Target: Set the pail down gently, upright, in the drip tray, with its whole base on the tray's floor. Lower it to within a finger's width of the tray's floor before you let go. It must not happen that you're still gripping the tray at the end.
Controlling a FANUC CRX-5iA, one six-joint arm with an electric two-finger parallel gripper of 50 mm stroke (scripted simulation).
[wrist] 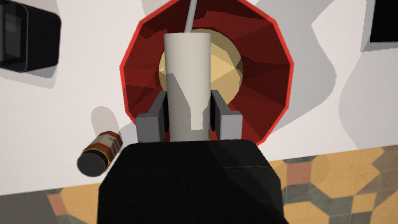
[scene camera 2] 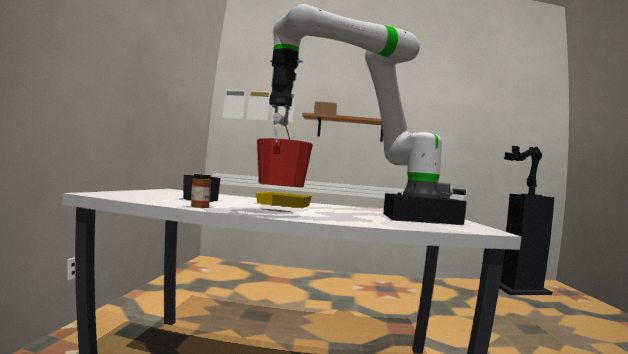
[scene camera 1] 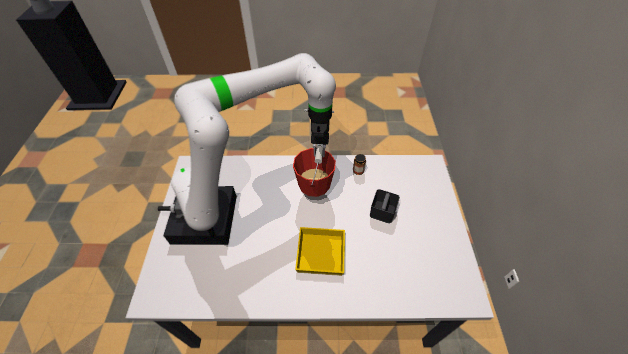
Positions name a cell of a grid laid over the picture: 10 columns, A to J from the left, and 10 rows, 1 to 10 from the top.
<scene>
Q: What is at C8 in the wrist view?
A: A brown jar.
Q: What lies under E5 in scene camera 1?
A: A red pail.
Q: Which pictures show the red pail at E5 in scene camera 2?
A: The wrist view, scene camera 2 and scene camera 1: all of them.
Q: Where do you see a yellow drip tray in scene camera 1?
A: F8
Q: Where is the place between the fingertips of my gripper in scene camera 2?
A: E4
</scene>
